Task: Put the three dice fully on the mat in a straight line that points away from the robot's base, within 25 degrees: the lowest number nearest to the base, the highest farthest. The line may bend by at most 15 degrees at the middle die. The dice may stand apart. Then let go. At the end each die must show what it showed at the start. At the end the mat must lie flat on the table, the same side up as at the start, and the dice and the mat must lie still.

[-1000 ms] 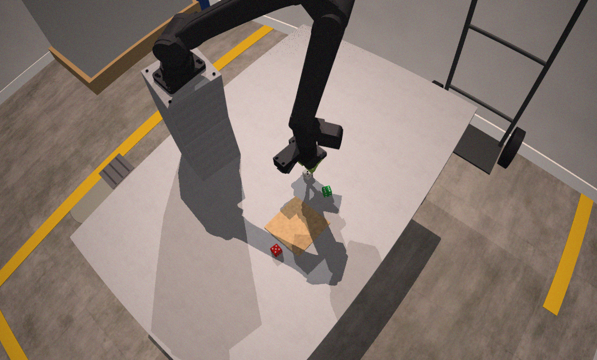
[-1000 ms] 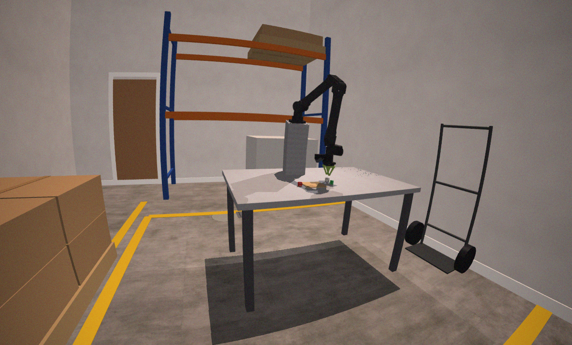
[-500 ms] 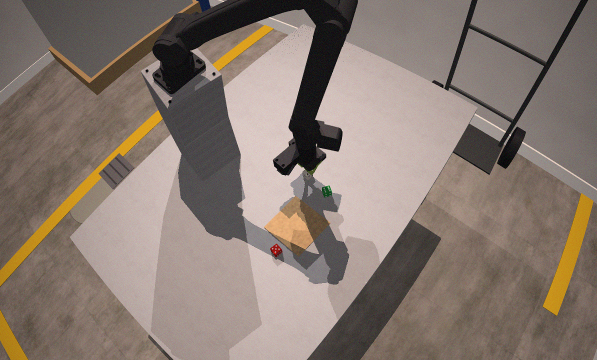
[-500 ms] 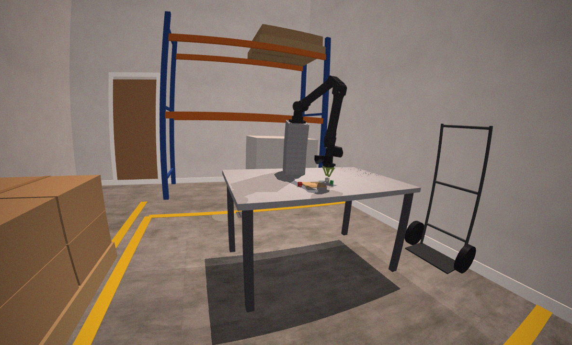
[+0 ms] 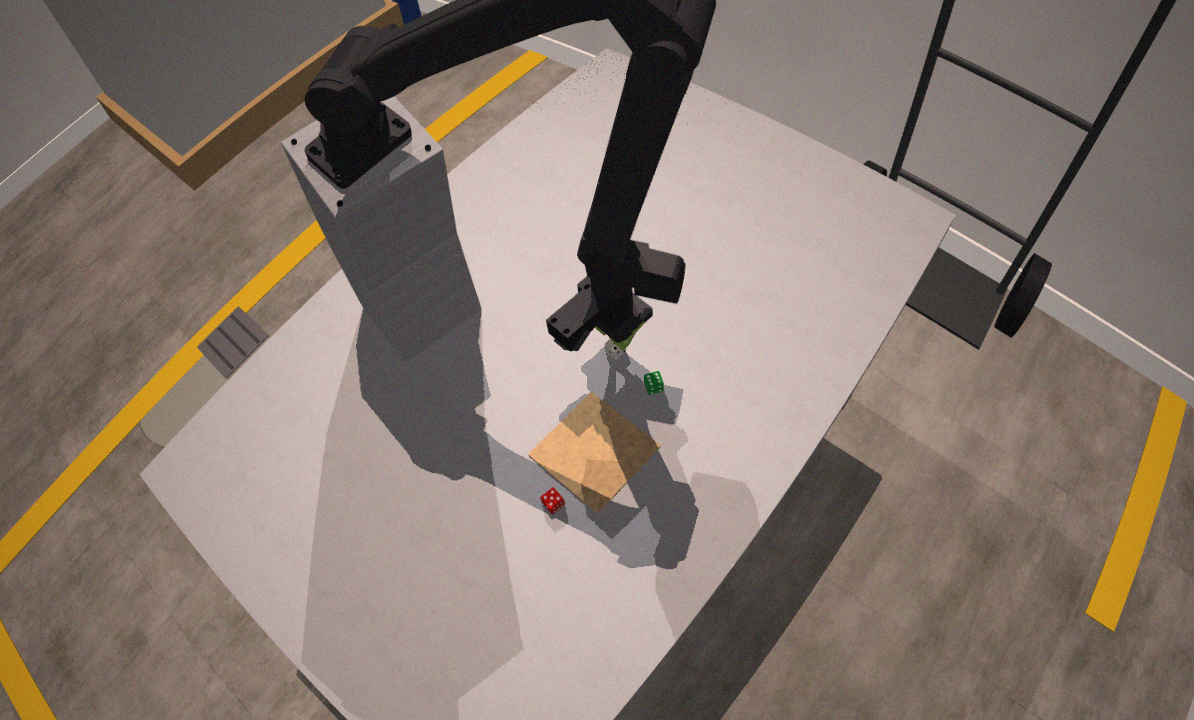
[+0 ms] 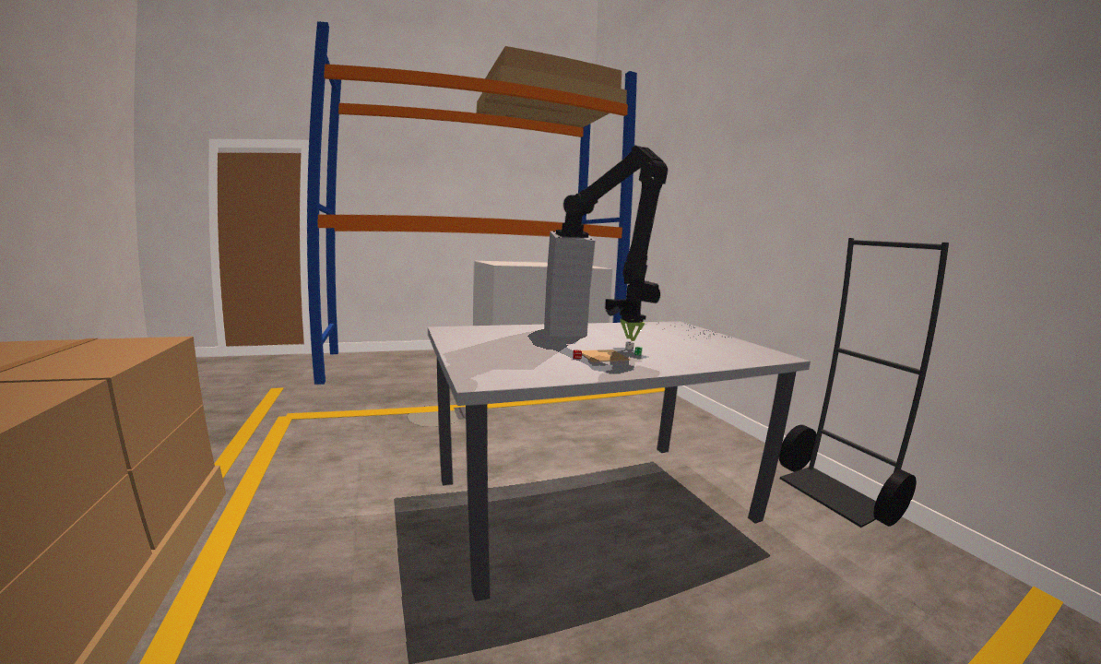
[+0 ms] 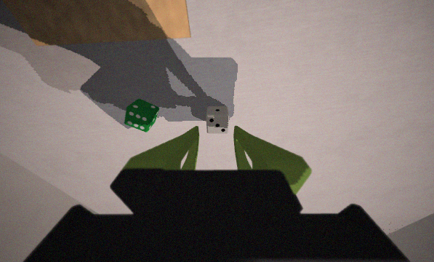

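My hand is 3 cm above the white die. Also, from my hand: red die 10 cm ahead, 25 cm to the right, 3 cm below; then green die 9 cm ahead, 1 cm to the right, 3 cm below; then tan mat 9 cm ahead, 15 cm to the right, 4 cm below.
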